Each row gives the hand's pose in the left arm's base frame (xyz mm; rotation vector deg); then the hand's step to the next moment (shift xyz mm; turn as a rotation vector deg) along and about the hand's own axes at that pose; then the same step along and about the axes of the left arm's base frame.
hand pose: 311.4 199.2 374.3 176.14 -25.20 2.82
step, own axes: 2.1 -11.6 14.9 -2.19 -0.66 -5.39
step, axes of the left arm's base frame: 5.7 9.9 -15.2 -2.06 1.46 5.28
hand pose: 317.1 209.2 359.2 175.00 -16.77 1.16
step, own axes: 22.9 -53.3 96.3 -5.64 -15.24 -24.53
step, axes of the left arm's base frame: 33.2 40.7 -99.4 -2.79 17.81 23.26
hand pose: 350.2 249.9 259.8 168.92 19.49 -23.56
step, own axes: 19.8 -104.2 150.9 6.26 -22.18 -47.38
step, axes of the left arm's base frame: -44.7 78.2 -160.9 12.44 30.87 40.84
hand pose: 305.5 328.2 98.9 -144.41 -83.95 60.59
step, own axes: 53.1 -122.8 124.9 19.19 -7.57 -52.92
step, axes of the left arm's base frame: -147.1 73.3 -80.6 30.79 34.49 33.00
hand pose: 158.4 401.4 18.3 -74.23 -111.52 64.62
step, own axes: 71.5 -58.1 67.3 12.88 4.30 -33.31
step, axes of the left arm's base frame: -108.6 31.6 15.3 23.31 24.15 12.93
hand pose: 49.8 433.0 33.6 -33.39 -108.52 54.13
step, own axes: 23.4 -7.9 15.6 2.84 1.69 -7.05
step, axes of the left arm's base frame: -24.9 6.1 13.9 4.89 5.66 2.17
